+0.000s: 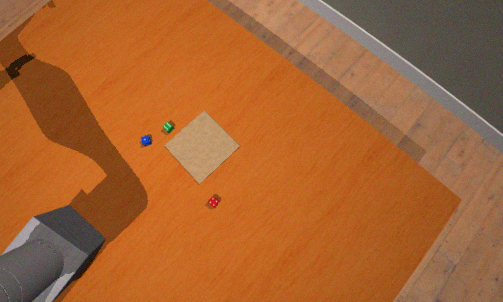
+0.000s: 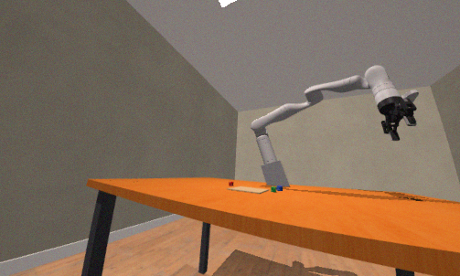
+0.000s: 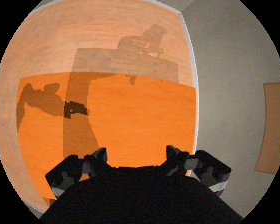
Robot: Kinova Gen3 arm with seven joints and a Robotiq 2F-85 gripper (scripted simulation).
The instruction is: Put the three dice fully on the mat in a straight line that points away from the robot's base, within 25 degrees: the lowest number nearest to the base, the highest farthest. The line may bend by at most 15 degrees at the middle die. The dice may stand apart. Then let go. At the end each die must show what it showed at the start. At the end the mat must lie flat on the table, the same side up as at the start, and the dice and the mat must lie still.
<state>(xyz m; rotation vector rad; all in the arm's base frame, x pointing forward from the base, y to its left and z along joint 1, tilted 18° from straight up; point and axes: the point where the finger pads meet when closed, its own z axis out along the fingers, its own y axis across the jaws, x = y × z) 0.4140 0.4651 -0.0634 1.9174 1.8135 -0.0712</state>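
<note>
Right now my hand is 66 cm to the left of the red die, 23 cm above it and 13 cm past it. Round my hand: green die 45 cm to the right, 23 cm below, 4 cm behind; blue die 42 cm to the right, 23 cm below, 10 cm behind; tan mat 55 cm to the right, 23 cm below, 3 cm behind.
</note>
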